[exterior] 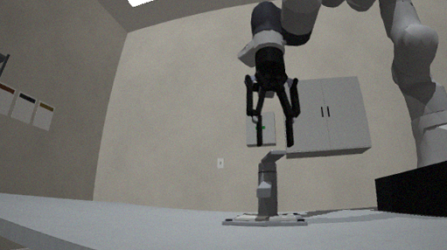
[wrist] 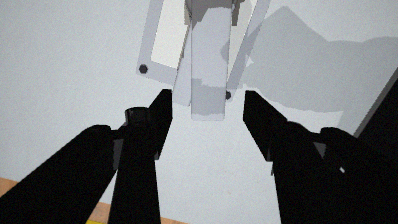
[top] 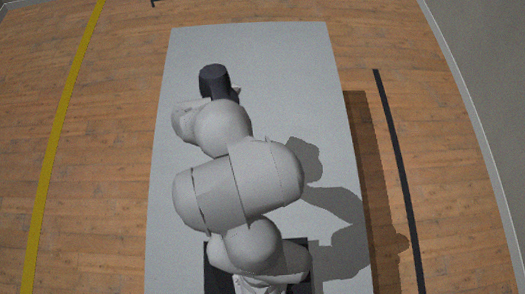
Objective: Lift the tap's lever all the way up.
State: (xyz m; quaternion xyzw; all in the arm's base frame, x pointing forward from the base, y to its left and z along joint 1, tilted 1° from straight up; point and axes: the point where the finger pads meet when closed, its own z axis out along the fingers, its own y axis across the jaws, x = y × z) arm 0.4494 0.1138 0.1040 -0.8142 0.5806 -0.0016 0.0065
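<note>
The lever lies 5 cm below my hand, 3 cm to the right of it and 1 cm ahead of it. Round my hand: flat grey base plate: 19 cm below, 9 cm to the right, 3 cm ahead; then grey tap: 9 cm below, 6 cm to the right, 2 cm ahead.
</note>
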